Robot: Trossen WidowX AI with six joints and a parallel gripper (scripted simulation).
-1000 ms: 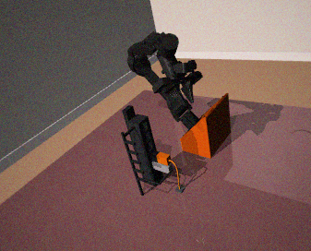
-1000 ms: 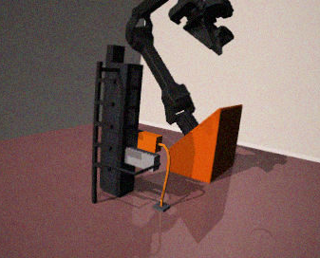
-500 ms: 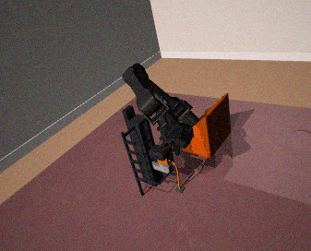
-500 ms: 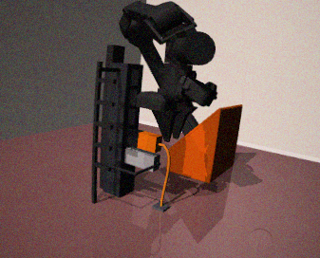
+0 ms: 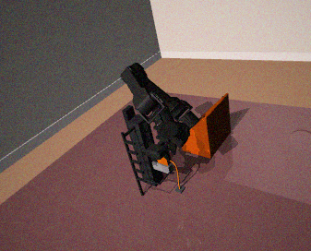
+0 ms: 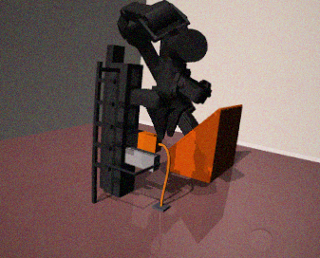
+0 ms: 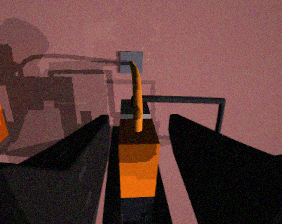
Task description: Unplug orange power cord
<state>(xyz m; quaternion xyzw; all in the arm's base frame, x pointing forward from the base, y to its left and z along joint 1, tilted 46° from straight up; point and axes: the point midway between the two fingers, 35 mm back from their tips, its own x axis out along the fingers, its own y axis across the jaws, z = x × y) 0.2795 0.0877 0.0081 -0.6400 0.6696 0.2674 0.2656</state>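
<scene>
My gripper tip is 60 mm to the left of the orange plug and 10 mm above it.
</scene>
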